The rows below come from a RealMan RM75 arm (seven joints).
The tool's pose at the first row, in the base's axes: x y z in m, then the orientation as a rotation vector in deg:
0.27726, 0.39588, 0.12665, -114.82, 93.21, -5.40
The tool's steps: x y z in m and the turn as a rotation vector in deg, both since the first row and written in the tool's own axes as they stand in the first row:
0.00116, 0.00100, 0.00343, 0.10, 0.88, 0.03
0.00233, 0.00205, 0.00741, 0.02, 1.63, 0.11
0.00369, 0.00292, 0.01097, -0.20, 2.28, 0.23
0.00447, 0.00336, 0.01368, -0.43, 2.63, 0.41
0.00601, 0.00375, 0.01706, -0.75, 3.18, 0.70
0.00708, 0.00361, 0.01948, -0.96, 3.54, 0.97
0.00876, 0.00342, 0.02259, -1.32, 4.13, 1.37
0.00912, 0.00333, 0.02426, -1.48, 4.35, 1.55
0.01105, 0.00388, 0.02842, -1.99, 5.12, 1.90
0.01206, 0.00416, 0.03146, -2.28, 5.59, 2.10
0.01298, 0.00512, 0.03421, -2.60, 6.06, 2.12
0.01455, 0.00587, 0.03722, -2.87, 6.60, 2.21
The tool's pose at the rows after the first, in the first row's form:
0.27801, 0.39596, 0.12297, -114.95, 93.75, -6.36
0.27893, 0.39623, 0.11880, -115.13, 94.32, -7.04
0.27989, 0.39619, 0.11501, -115.36, 94.92, -7.49
0.28076, 0.39642, 0.11230, -115.47, 95.40, -7.60
0.28212, 0.39620, 0.10883, -115.60, 96.14, -7.80
0.28346, 0.39612, 0.10655, -115.62, 96.71, -7.90
0.28528, 0.39574, 0.10353, -115.69, 97.60, -8.08
0.28610, 0.39603, 0.10206, -115.71, 97.97, -8.11
0.28773, 0.39572, 0.09775, -115.97, 98.99, -8.37
0.28892, 0.39588, 0.09477, -116.13, 99.59, -8.55
0.28938, 0.39594, 0.09175, -116.46, 100.02, -8.78
0.29029, 0.39551, 0.08842, -116.71, 100.54, -9.09

